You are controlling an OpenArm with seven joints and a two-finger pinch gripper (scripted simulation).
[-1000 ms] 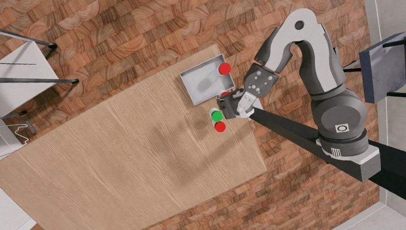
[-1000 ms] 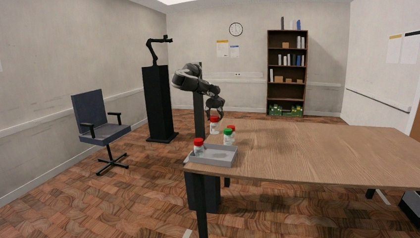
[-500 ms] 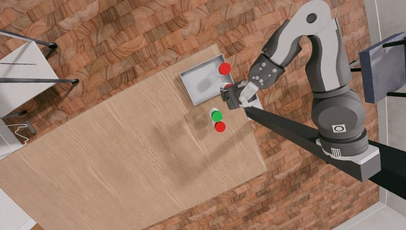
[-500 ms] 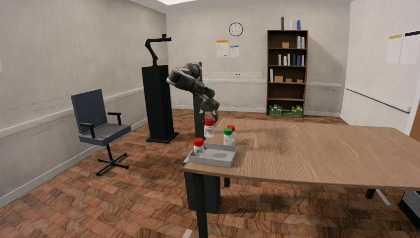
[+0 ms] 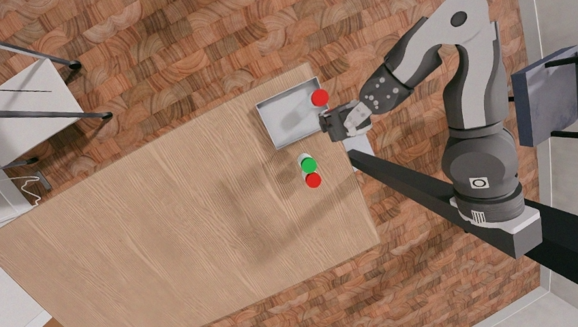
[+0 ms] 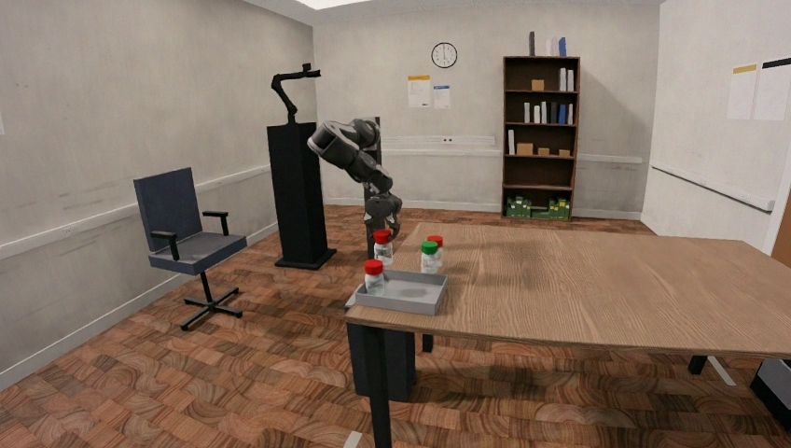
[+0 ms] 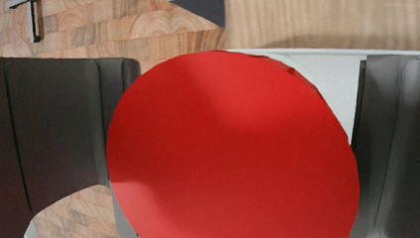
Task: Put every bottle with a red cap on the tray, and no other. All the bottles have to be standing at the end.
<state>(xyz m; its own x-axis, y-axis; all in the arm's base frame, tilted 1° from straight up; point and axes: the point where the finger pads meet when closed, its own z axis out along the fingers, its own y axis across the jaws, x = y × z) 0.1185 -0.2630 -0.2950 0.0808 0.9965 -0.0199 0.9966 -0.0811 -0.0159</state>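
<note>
Right now my hand is 15 cm above the grey tray, 8 cm short of it and 6 cm to the left of it. Round my hand: green-capped bottle (13 cm ahead, 12 cm to the left, 12 cm below).
</note>
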